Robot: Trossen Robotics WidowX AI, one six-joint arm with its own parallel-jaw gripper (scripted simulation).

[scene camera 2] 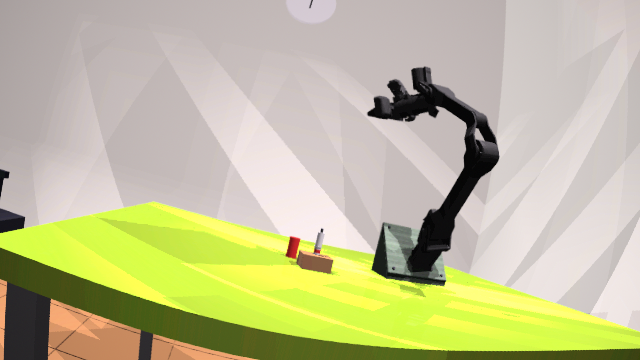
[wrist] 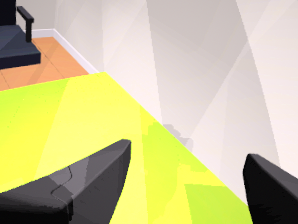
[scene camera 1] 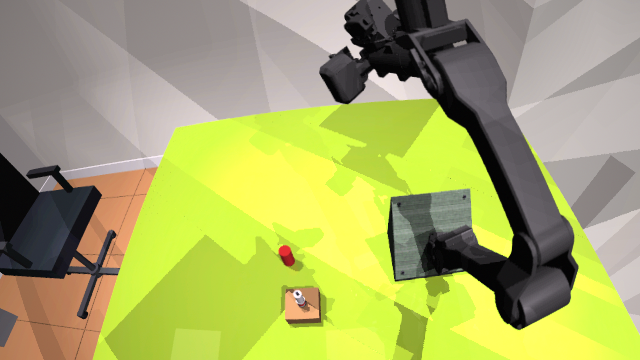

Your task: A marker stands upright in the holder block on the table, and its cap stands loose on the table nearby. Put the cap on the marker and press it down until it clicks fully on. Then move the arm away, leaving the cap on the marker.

I see my gripper (scene camera 1: 341, 49).
My gripper also shows in scene camera 2 (scene camera 2: 372, 114) and in the wrist view (wrist: 187, 156).
